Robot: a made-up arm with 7 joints.
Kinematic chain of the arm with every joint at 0, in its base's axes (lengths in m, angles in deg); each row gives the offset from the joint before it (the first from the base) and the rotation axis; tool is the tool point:
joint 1: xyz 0 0 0 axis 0 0.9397 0.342
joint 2: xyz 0 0 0 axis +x
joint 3: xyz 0 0 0 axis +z
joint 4: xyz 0.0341 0 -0.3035 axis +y
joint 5: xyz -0.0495 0 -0.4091 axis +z
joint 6: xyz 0 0 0 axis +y
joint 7: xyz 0 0 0 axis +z
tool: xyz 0 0 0
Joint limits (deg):
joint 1: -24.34..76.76
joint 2: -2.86..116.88
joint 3: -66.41..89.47
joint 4: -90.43..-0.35
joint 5: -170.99..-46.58
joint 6: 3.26..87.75
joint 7: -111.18..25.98
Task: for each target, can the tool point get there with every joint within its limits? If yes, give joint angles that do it. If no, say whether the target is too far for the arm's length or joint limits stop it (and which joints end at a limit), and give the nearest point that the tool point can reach.
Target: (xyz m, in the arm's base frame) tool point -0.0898 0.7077 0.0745
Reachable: yes | joints 45.40 94.74 3.41 -10.44 -116.42 73.49 -53.37
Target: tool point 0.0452 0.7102 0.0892
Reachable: yes | joints 22.44 100.53 -7.34 -16.58 -84.95 22.42 -1.13
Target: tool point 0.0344 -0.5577 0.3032
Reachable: no: joint limits stop it (at a limit: joint 1, joint 2, joint 3, joint 4) | nearest point 0.2295 -0.4535 -0.2467 | short by 0.593 m
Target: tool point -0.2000 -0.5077 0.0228
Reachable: no: joint limits stop it (at a limit: joint 1, joint 2, joint 3, joint 4) | nearest point -0.1195 -0.4077 -0.3724 | short by 0.415 m
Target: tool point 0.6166 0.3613 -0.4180
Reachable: no: too far | nearest point 0.5020 0.3119 -0.3668 | short by 0.135 m
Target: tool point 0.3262 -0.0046 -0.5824
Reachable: yes | joints -9.19 25.45 -47.77 -56.82 -158.55 60.65 -46.27
